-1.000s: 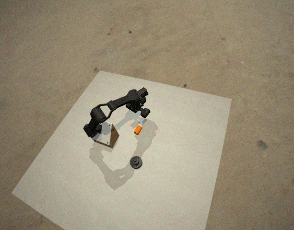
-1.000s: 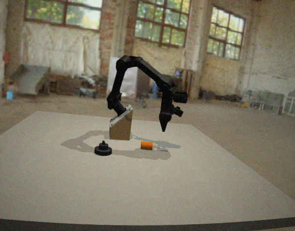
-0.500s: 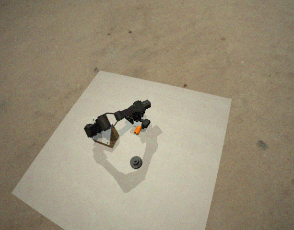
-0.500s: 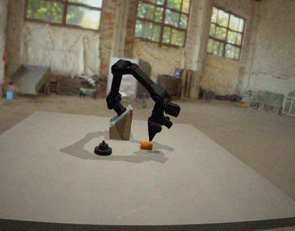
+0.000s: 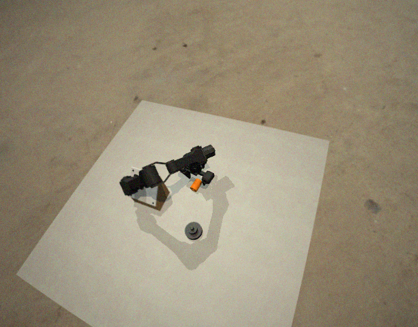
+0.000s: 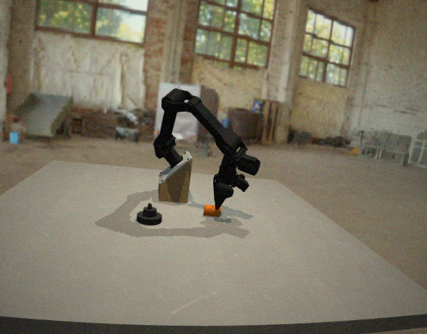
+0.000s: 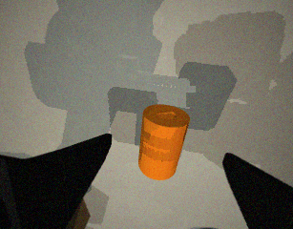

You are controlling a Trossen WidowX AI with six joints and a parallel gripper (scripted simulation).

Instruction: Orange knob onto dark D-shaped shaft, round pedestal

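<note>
The orange knob lies 2 cm below my gripper tip and 1 cm to the right of it. Also, from my gripper tip: round dark pedestal (24 cm to the right, 9 cm ahead, 1 cm below).
</note>
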